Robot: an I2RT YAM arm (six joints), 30 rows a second.
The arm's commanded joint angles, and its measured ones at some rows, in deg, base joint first. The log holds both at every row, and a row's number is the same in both.
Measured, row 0:
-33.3 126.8 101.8 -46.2 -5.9 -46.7
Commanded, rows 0 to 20:
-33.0 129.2 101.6 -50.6 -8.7 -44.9
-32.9 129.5 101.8 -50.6 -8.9 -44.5
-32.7 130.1 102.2 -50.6 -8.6 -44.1
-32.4 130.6 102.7 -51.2 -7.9 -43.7
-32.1 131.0 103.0 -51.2 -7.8 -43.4
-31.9 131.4 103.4 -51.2 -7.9 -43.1
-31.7 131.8 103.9 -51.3 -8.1 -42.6
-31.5 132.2 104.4 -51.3 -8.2 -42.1
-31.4 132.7 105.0 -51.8 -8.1 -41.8
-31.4 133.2 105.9 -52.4 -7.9 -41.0
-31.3 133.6 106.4 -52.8 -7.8 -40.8
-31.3 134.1 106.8 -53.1 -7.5 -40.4
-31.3 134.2 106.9 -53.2 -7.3 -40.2
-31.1 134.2 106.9 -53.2 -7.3 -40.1
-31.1 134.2 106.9 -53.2 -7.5 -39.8
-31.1 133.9 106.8 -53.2 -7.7 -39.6
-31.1 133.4 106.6 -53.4 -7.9 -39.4
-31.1 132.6 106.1 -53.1 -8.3 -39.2
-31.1 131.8 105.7 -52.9 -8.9 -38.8
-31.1 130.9 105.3 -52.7 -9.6 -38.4
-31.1 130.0 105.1 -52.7 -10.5 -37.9
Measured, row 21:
-31.9 131.1 107.3 -49.1 -5.4 -40.8
